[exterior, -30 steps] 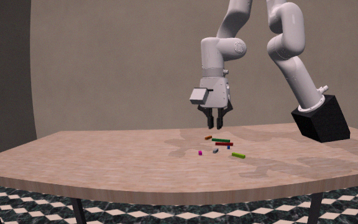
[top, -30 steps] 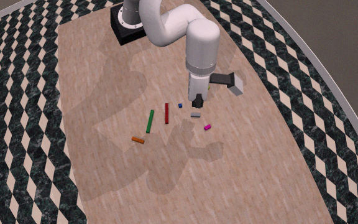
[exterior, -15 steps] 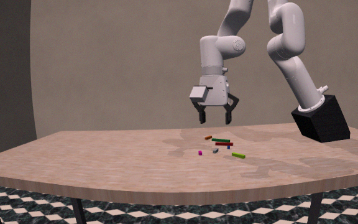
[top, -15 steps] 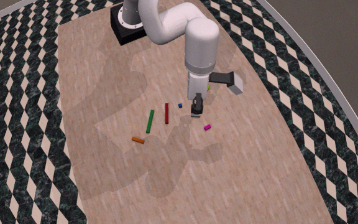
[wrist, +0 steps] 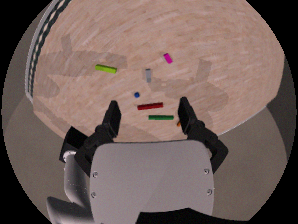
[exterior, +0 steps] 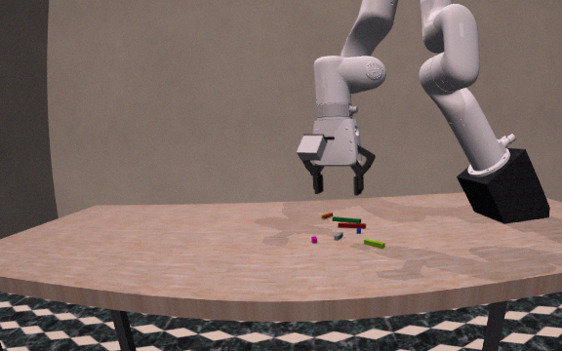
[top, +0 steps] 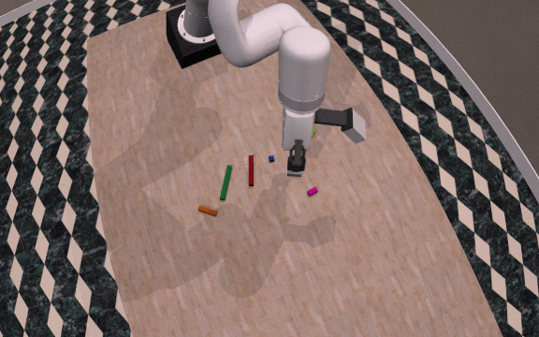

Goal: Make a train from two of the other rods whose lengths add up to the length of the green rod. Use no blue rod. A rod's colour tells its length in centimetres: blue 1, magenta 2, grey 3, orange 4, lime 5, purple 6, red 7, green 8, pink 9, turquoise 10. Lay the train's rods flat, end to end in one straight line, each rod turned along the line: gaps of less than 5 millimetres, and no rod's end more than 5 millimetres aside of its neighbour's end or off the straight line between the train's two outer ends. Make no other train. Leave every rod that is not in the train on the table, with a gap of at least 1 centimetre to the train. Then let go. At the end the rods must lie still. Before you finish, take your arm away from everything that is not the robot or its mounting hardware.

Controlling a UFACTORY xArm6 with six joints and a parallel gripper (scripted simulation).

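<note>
My hand is 110 mm above the lime rod, 80 mm past it and 60 mm to the right of it. Also, from my hand: grey rod: 110 mm below; then small blue rod: 110 mm below, 40 mm to the right, 40 mm behind; then magenta rod: 110 mm below, 50 mm ahead, 30 mm to the left.
</note>
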